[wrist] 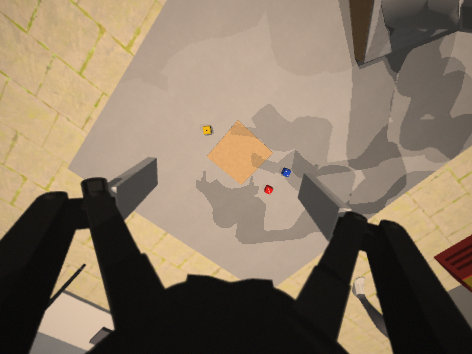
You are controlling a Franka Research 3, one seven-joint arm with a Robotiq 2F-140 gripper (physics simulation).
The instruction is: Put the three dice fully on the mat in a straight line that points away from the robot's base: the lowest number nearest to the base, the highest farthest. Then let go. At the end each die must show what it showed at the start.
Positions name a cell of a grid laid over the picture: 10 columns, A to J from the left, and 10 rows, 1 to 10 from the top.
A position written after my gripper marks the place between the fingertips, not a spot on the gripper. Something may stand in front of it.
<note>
In view: my gripper (E6) and an orange mat (F5).
</note>
